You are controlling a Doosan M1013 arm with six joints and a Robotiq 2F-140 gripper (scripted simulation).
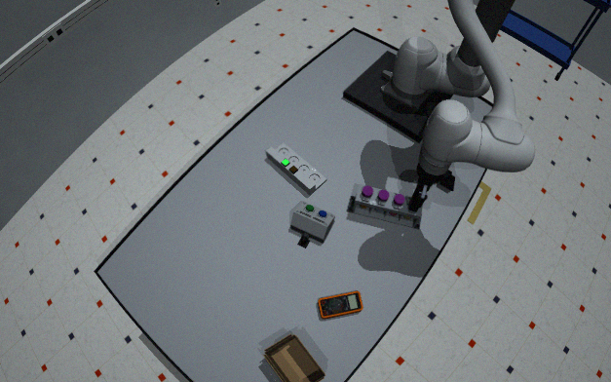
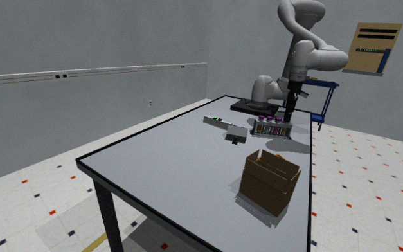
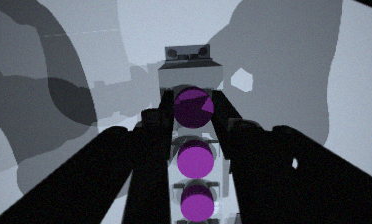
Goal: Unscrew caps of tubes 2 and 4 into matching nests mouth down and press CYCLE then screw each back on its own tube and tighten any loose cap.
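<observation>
Right now my hand is 90 mm to the left of the purple cap, 40 mm short of it and 30 mm above it. The rest, counted from my hand: green key: 260 mm to the right, 200 mm ahead, 80 mm below; blue key: 220 mm to the right, 190 mm ahead, 80 mm below; key housing: 240 mm to the right, 210 mm ahead, 90 mm below.
</observation>
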